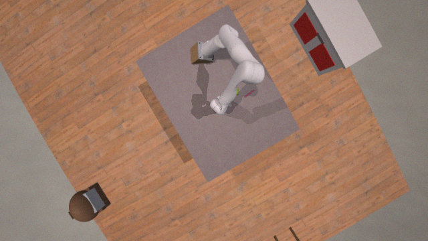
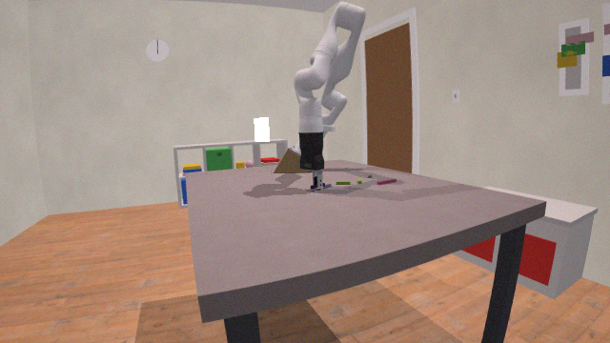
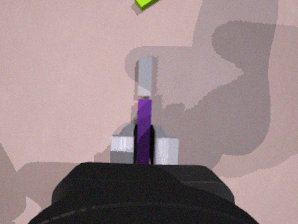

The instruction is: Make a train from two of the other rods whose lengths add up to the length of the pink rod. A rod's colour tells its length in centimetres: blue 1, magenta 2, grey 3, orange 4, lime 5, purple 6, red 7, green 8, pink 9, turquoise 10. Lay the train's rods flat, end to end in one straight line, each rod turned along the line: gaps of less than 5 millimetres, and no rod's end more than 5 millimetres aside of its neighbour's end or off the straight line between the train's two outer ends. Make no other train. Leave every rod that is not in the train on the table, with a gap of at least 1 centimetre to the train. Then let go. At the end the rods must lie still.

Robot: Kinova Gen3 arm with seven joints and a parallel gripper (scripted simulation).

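Right now my hand is 30 mm past the dark grey rod, 40 mm to the right of it and 20 mm above it. Also, from my hand: pink rod: 20 mm behind, 260 mm to the left, 20 mm below; then purple rod: 10 mm below.
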